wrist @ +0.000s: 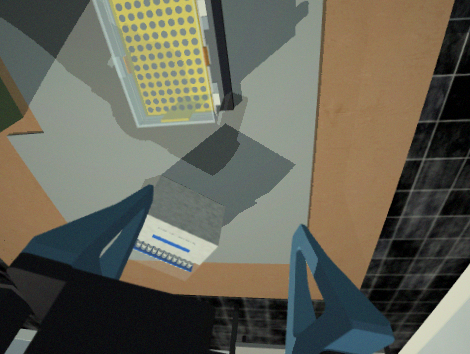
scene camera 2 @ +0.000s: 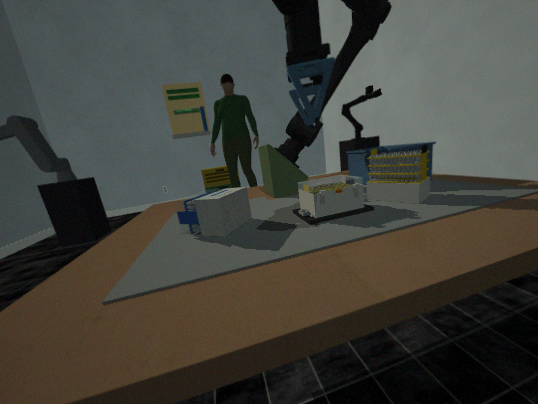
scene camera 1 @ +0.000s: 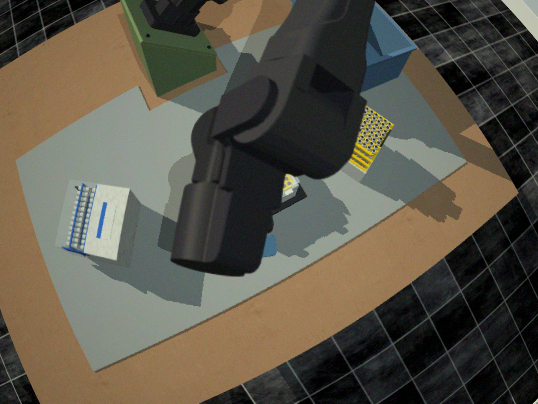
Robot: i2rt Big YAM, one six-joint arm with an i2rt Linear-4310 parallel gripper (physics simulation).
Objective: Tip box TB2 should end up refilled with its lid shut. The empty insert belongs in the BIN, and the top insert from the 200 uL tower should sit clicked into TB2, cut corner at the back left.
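Observation:
Tip box TB2 (scene camera 1: 291,186) (scene camera 2: 332,202) (wrist: 118,65), white with a clear rim, stands on a black base (scene camera 1: 296,201) (scene camera 2: 336,216) (wrist: 224,60). Its yellow insert (wrist: 165,55) shows rows of grey holes without visible tips. I cannot tell how the clear lid sits. The 200 uL tower (scene camera 1: 372,131) (scene camera 2: 397,169) has stacked yellow inserts full of tips on a white base. The blue BIN (scene camera 1: 387,72) (scene camera 2: 357,164) stands behind it. My gripper (scene camera 2: 312,122) (wrist: 226,211) is open and empty, high above the mat. The arm hides most of TB2 in scene camera 1.
A white box (scene camera 1: 108,220) (scene camera 2: 223,215) (wrist: 182,212) with a blue rack of tubes or tips lies on its side at the mat's left part. A green wedge block (scene camera 1: 180,70) (scene camera 2: 280,175) stands behind the grey mat (scene camera 1: 150,320) (scene camera 2: 165,270). A person (scene camera 2: 235,120) stands in the background.

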